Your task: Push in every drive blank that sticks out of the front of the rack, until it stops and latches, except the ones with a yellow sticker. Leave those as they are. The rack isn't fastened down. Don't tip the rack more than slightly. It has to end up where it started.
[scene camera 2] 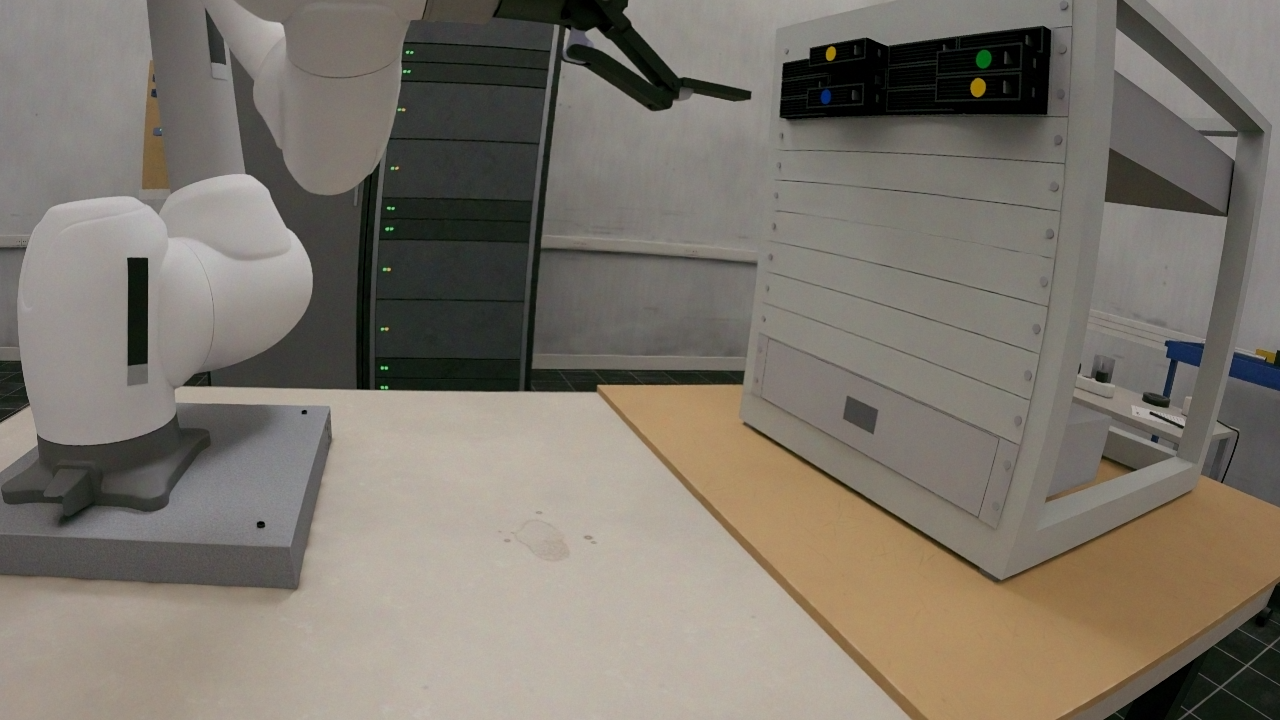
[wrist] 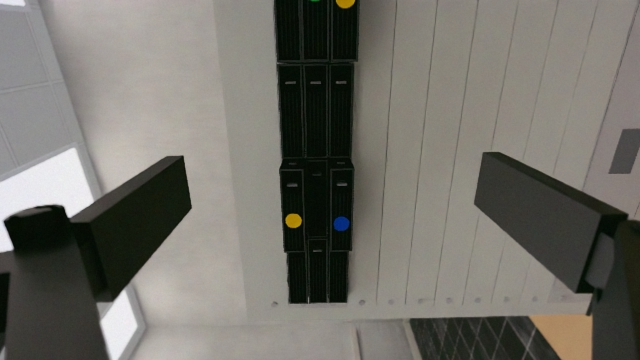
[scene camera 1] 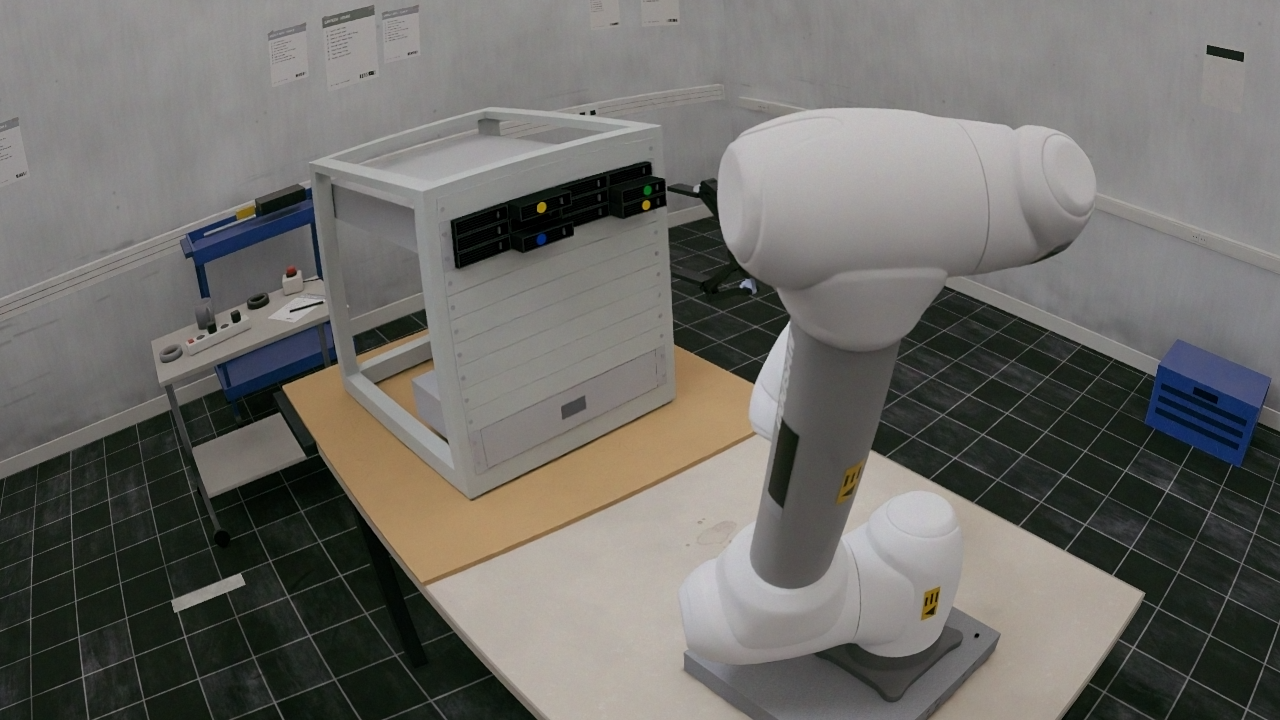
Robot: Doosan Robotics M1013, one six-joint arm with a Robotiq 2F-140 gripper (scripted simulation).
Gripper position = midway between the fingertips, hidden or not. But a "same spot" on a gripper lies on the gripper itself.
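Labels:
My gripper and a rack, visible in scene camera 2. My gripper, visible in the wrist view (333,180); rack there too. My gripper visible in scene camera 1; rack visible in scene camera 1 (535,354). Rack (wrist: 431,93) and (scene camera 2: 934,199): same spot. My gripper (scene camera 2: 579,50) and (scene camera 1: 755,284): same spot.

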